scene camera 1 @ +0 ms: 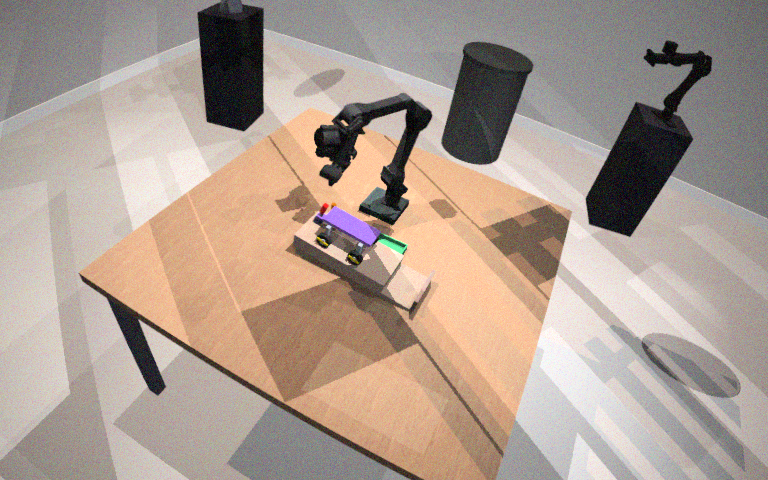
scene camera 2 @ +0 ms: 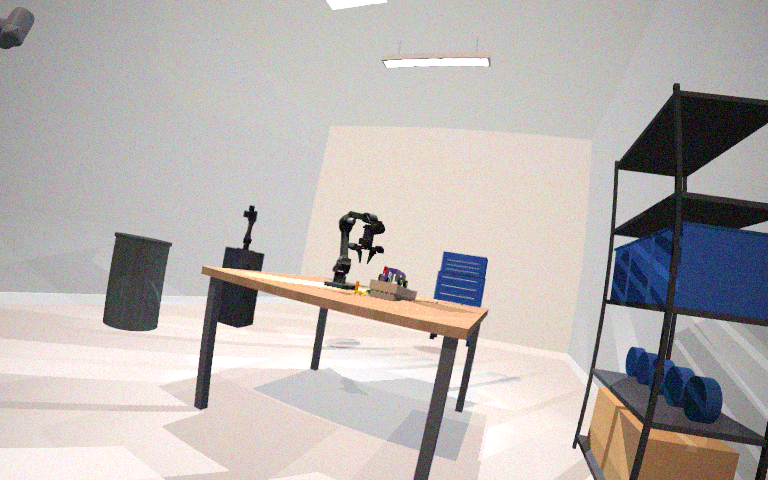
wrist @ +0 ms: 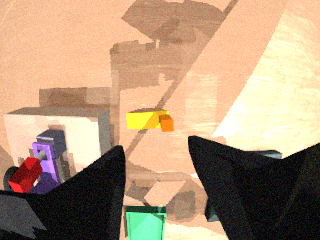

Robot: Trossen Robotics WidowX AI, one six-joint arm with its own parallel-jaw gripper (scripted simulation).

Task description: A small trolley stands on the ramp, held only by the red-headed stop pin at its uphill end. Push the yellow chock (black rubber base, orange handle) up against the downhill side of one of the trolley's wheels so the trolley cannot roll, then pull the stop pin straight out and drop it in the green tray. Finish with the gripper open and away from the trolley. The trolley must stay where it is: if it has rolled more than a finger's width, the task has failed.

The pictures show: my gripper, a purple trolley, a red-headed stop pin, a yellow chock and a flat ramp foot.
My gripper also shows in the wrist view.
